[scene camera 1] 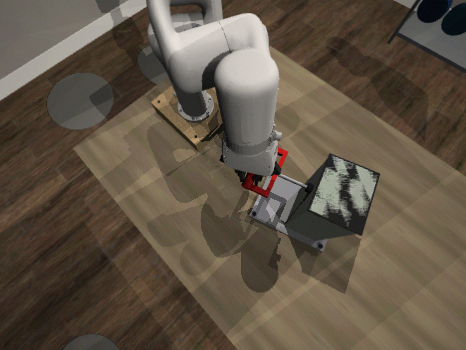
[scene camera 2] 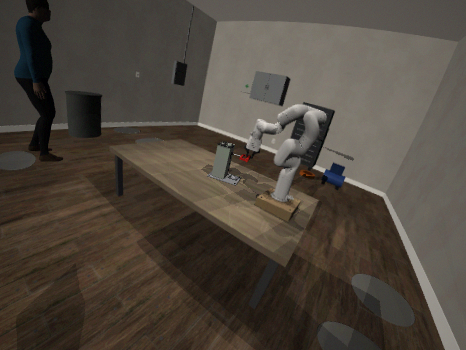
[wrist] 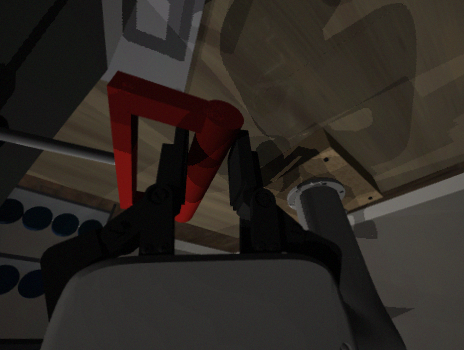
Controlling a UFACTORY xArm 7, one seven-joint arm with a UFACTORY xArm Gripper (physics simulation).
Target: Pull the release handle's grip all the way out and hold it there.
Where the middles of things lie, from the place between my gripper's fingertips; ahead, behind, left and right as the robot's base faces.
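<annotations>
I find the base plate (scene camera 1: 273, 211) 20 cm below my hand, and it is also 14 cm ahead of my hand and 6 cm to the left of it.
</annotations>
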